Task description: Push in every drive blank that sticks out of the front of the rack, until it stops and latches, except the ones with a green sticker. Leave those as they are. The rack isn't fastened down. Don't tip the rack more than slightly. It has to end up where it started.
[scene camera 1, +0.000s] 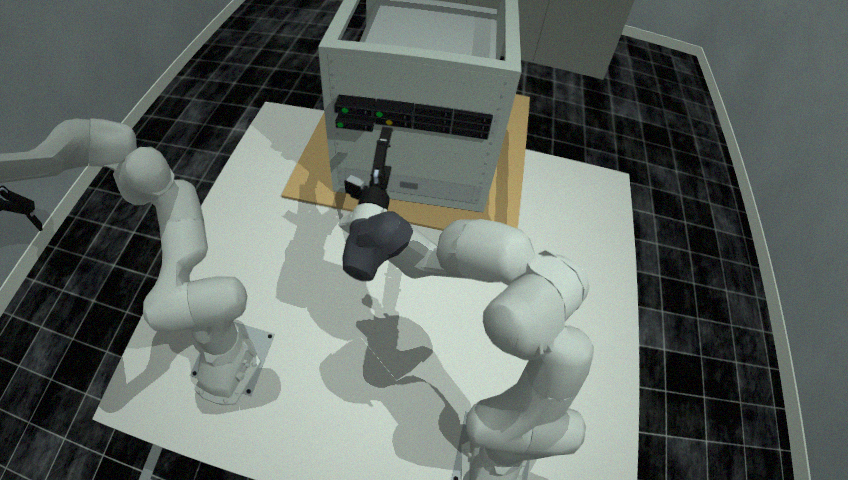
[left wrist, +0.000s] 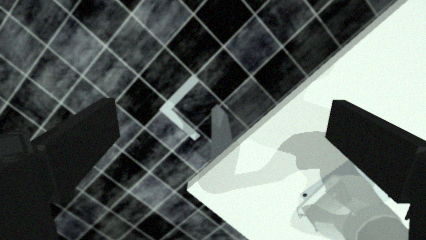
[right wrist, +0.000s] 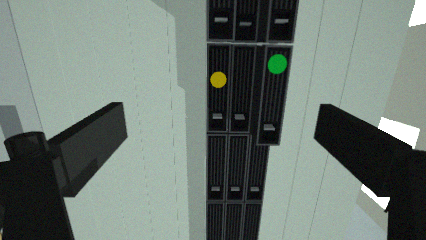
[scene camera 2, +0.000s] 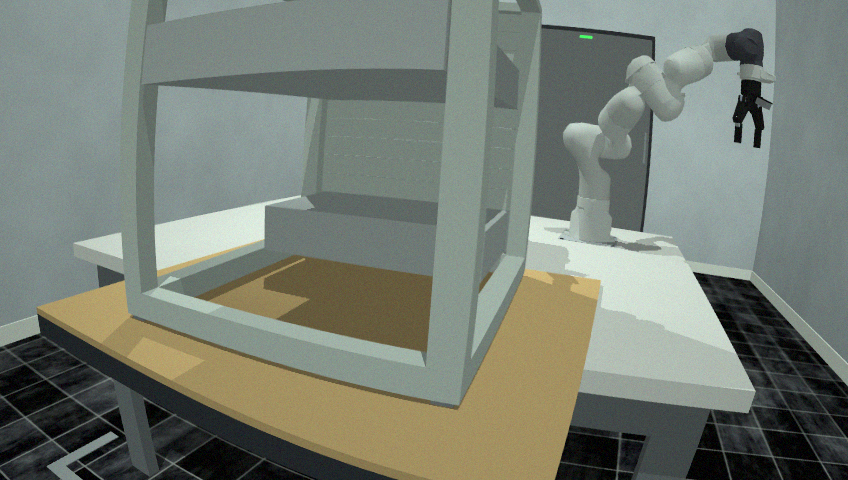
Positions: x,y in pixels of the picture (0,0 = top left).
Scene:
grey rack: scene camera 1; right wrist; scene camera 2 433,214; not seen in the left wrist view (out of frame)
same spot on grey rack: (scene camera 1: 433,168) = (right wrist: 94,175)

